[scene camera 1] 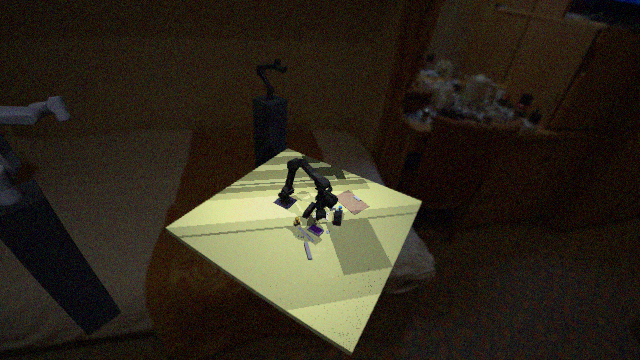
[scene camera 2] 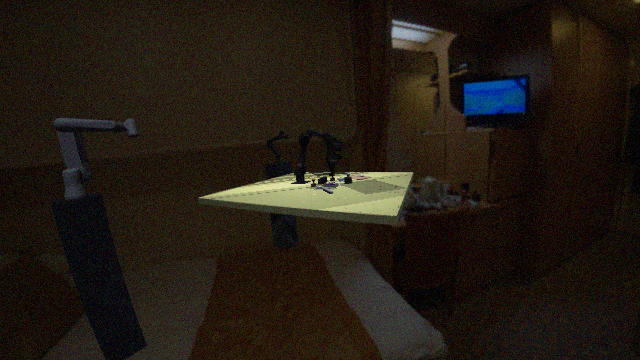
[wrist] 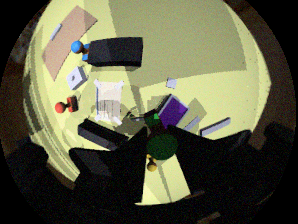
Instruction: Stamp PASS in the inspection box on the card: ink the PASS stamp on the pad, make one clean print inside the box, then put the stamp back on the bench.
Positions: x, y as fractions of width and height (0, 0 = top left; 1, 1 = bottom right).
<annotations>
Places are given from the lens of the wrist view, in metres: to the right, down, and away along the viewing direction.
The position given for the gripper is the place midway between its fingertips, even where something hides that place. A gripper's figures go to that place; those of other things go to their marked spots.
gripper (wrist: 0.53, 0.57): 0.01, 0.02, 0.10
green-topped stamp (wrist: 0.54, 0.65): 0.01, 0.02, 0.06
brown sheet (wrist: 0.25, 0.12): -0.22, -0.25, 0.10
long black block (wrist: 0.36, 0.62): -0.09, 0.06, 0.17
The marked spots on the green-topped stamp and the long black block are 0.16 m apart.
</annotations>
